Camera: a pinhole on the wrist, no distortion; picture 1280 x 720 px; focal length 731.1 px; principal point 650.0 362.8 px. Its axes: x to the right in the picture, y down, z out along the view. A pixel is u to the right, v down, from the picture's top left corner.
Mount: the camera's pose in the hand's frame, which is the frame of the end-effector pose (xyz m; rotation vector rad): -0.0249 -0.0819 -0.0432 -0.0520 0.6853 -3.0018
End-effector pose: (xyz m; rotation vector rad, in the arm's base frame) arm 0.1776 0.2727 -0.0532 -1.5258 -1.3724 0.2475
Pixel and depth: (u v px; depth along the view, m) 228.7 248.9 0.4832
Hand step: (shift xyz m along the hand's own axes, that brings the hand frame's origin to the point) 0.2714 -0.2042 0.4193
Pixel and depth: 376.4 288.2 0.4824
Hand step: 0.1751 -0.2339 0.4091
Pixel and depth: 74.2 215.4 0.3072
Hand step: 0.2275 -0.1426 0.2557
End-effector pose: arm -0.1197 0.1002 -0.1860 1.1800 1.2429 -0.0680
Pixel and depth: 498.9 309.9 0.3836
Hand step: 0.0706 -0.2174 0.3128
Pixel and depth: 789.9 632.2 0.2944
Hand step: -0.0616 -0.3106 0.1758
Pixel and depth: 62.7 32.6 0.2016
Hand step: 0.1412 -0.0762 0.1748
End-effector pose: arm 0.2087 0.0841 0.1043 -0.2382 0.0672 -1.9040
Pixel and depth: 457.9 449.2 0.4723
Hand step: 0.1239 -0.3279 0.3555
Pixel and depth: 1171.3 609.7 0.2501
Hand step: -0.1866 -0.2781 0.1487
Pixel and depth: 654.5 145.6 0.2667
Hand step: -0.0183 -0.1261 0.2314
